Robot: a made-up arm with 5 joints. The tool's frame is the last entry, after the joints.
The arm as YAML. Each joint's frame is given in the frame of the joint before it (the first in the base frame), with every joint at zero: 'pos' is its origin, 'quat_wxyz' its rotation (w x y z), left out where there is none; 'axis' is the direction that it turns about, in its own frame. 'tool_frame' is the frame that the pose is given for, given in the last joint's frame.
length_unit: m
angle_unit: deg
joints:
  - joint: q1
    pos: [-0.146, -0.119, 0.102]
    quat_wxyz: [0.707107, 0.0, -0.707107, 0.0]
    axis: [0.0, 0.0, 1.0]
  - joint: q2
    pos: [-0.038, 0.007, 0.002]
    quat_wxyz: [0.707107, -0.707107, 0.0, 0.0]
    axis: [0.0, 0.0, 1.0]
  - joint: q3
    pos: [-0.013, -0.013, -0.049]
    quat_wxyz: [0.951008, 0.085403, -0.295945, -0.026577]
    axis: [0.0, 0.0, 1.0]
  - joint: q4
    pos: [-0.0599, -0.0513, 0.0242]
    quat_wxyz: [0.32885, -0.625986, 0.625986, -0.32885]
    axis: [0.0, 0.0, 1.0]
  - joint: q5
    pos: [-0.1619, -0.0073, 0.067]
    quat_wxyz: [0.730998, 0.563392, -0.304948, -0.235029]
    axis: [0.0, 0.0, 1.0]
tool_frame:
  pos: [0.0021, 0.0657, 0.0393]
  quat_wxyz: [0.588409, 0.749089, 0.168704, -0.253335]
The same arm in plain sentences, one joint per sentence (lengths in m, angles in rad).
The arm has five revolute joints in a row. What follows holds with every joint at zero, and every direction is one of the base frame's. The first joint lies 0.146 m along -x and 0.119 m along -y and 0.102 m along +z from the base frame's origin and turns about -x. The second joint lies 0.002 m along -x and 0.007 m along +y and 0.038 m along -z from the first joint and turns about +y. The third joint lies 0.013 m along -x and 0.049 m along -y and 0.013 m along -z from the second joint and turns about the direction (-0.146708, 0.810246, -0.567432). The fourth joint lies 0.048 m along -x and 0.023 m along -y and 0.0631 m along -z from the third joint and turns about +z. The fifth joint lies 0.158 m along +x and 0.036 m along +y and 0.067 m along +z from the fourth joint and turns about the direction (0.578075, 0.796065, 0.179192). The tool frame, which is the frame that the pose is given for, lies 0.024 m along +x and 0.016 m along +y and 0.071 m along +z from the fifth joint; its axes are the base frame's turned by roll -3.1416, pitch 0 and yaw -3.1416 rad (as in URDF: about the fixed x, then y, then z).
